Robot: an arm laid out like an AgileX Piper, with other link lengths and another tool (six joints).
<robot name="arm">
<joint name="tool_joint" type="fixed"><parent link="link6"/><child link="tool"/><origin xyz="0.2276 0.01 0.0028" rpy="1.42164 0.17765 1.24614"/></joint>
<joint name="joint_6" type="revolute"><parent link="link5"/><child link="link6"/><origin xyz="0.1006 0 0.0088"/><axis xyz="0.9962 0 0.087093"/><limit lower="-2.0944" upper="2.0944"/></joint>
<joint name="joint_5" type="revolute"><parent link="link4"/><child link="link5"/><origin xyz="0 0 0"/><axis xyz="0 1 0"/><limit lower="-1.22" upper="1.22"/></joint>
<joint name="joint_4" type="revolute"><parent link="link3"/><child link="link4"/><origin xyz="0.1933 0 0.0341"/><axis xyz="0.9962 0 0.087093"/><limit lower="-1.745" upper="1.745"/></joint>
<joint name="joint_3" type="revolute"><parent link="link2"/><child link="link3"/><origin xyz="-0.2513 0 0.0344"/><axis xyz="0 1 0"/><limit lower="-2.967" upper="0"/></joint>
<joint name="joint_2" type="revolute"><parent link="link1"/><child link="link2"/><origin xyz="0 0 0"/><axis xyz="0 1 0"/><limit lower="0" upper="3.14"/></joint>
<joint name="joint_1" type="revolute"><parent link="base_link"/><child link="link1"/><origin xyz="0 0 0.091"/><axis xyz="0 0 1"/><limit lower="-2.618" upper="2.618"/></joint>
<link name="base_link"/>
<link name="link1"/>
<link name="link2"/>
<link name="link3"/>
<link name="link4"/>
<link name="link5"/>
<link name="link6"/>
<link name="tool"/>
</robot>
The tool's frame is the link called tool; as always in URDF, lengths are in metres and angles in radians.
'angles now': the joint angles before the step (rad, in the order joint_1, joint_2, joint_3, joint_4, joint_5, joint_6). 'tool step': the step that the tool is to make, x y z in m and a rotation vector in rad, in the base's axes. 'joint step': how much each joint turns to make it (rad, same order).
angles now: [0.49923, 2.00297, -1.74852, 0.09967, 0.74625, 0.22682]
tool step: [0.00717, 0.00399, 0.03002, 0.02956, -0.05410, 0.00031]
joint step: [-0.00001, -0.03887, -0.02592, 0.00002, 0.00315, -0.00002]
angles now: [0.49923, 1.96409, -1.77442, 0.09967, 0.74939, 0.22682]
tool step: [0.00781, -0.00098, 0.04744, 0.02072, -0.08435, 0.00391]
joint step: [-0.00001, -0.05873, -0.05833, -0.02234, 0.03321, 0.00000]
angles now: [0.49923, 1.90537, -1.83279, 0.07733, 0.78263, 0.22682]
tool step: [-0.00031, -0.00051, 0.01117, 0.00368, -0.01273, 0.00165]
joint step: [-0.00001, -0.01174, -0.02411, -0.00280, 0.02297, -0.00001]
